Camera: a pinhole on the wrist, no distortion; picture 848 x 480 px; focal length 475.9 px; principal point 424.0 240.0 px. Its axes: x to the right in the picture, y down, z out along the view. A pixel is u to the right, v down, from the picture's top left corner.
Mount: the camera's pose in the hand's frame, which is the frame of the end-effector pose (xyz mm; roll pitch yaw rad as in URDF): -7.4 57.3 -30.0 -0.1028 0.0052 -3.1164
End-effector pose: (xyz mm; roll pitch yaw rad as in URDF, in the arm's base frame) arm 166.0 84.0 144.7 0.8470 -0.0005 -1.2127
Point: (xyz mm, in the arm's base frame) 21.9 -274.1 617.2
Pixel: 151.8 83.8
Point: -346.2 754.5 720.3
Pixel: outside the picture
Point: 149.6 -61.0 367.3
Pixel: 118.5 55.0
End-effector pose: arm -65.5 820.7 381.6 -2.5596 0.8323 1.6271
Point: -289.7 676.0 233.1
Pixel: 386.4 395.2
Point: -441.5 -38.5 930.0
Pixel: outside the picture
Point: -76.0 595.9 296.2
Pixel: 589.7 88.1
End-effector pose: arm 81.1 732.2 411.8 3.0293 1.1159 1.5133
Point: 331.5 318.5 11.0
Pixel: 258.2 65.4
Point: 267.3 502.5 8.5
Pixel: 101.4 84.0
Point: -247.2 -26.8 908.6
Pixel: outside the picture
